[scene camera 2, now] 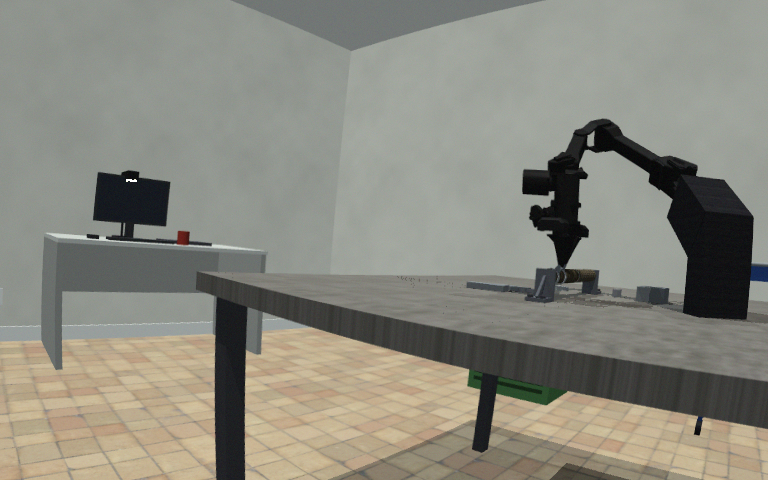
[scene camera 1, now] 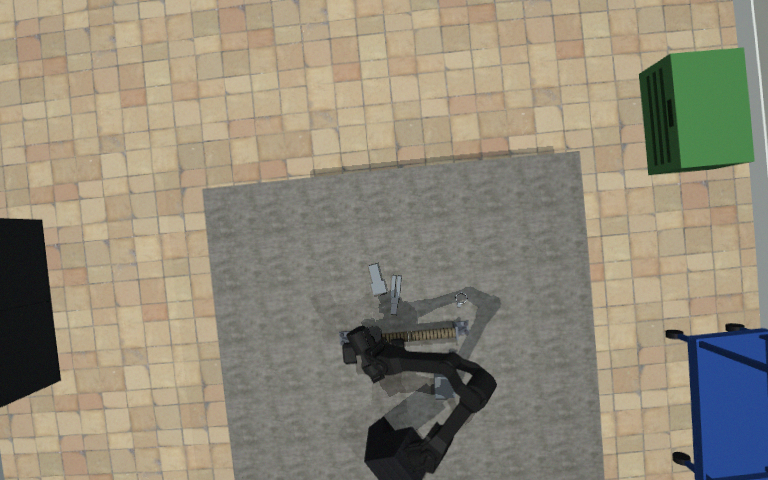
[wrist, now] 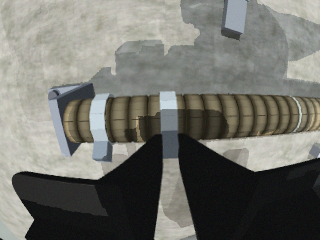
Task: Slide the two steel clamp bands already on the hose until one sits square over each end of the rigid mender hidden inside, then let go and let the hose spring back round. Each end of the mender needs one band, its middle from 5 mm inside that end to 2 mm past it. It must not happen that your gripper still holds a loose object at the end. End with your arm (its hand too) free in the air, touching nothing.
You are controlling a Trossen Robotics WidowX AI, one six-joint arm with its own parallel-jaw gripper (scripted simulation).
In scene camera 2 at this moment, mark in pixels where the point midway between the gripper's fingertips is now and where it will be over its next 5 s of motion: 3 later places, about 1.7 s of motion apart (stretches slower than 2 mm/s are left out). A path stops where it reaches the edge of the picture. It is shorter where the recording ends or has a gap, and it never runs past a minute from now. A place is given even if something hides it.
The gripper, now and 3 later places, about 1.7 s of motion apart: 561,267; 568,267; 574,267; 579,267
